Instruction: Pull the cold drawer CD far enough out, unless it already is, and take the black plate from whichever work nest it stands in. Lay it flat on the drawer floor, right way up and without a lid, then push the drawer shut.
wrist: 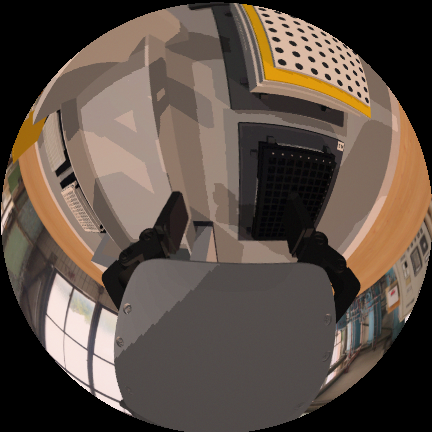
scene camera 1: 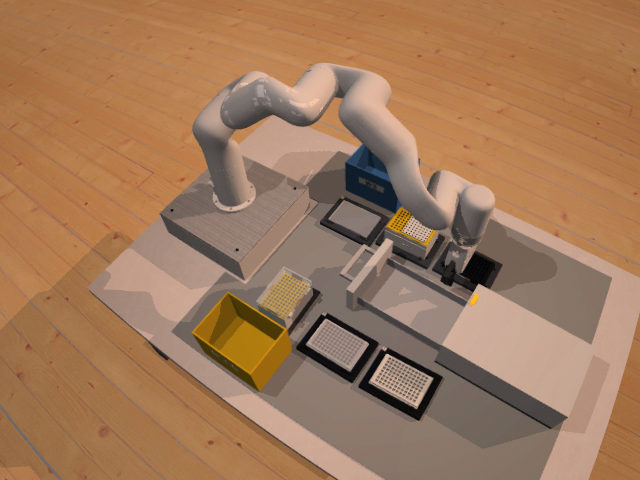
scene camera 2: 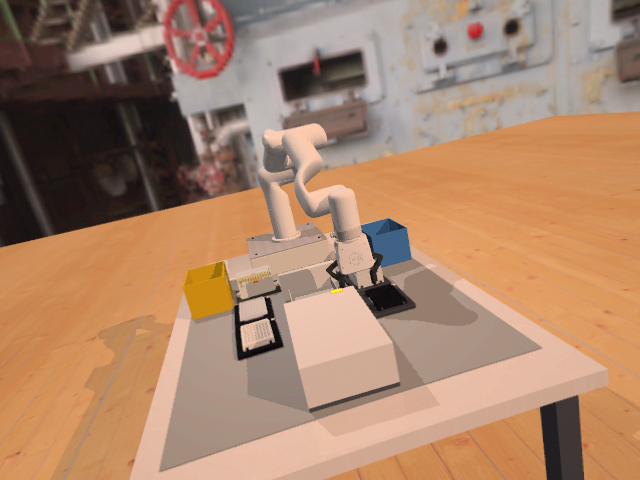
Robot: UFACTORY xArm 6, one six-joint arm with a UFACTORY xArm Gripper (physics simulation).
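Places are measured from the arm's base along level axes (x ahead, y left, z up), in centimetres.
Where they show: gripper, between the fingertips: (wrist: 234, 204) (scene camera 1: 453, 270) (scene camera 2: 359, 288); arm's base, origin of its link: (scene camera 1: 234, 196) (scene camera 2: 286, 237).
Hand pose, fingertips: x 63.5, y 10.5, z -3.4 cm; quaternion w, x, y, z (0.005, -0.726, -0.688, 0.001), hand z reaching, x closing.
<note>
Things, the pixels of their top centre, and the offset from my fingertips. "pt": a spot on its surface instead.
- black plate, centre of its top: (wrist: 293, 204) (scene camera 1: 469, 263) (scene camera 2: 384, 294) dx +2.6, dy +6.3, dz -2.9 cm
- dark work nest, centre of its top: (wrist: 291, 202) (scene camera 1: 469, 264) (scene camera 2: 384, 295) dx +2.6, dy +6.3, dz -3.3 cm
- cold drawer CD, a spot on its surface: (wrist: 120, 135) (scene camera 1: 407, 298) pt dx -7.6, dy -11.4, dz -3.7 cm
- yellow-and-white rack, centre of its top: (scene camera 1: 413, 225) (scene camera 2: 361, 260) dx -15.2, dy +6.5, dz +2.1 cm
- blue bin, centre of its top: (scene camera 1: 383, 160) (scene camera 2: 380, 226) dx -32.1, dy +20.8, dz +6.5 cm
- yellow-welled plate, centre of its top: (scene camera 1: 284, 291) (scene camera 2: 252, 272) dx -33.7, dy -28.3, dz +2.2 cm
- yellow bin, centre of its top: (scene camera 1: 238, 331) (scene camera 2: 204, 273) dx -34.8, dy -44.2, dz +6.5 cm
The black plate (scene camera 1: 479, 269) (scene camera 2: 385, 297) (wrist: 285, 175) lies flat in the dark work nest (scene camera 2: 408, 304) (wrist: 248, 145) marked A1, beside the drawer, with no lid visible on it. The cold drawer CD (scene camera 1: 408, 304) (wrist: 120, 135) is pulled well out of its white housing (scene camera 1: 516, 341) (scene camera 2: 341, 330), and its visible floor is bare. My gripper (scene camera 1: 459, 280) (scene camera 2: 361, 281) (wrist: 234, 204) is open and empty. It is above the gap between drawer and plate. In the wrist view, one finger is near the drawer's side wall and the other overlaps the black plate.
A yellow-and-white rack (scene camera 1: 413, 232) (wrist: 315, 50) stands in the neighbouring nest. A blue bin (scene camera 1: 369, 180) (scene camera 2: 395, 245) is behind it. Across the drawer are two pale plates (scene camera 1: 338, 343) (scene camera 1: 400, 379), a yellow-welled plate (scene camera 1: 284, 294) and a yellow bin (scene camera 1: 242, 335) (scene camera 2: 206, 294).
</note>
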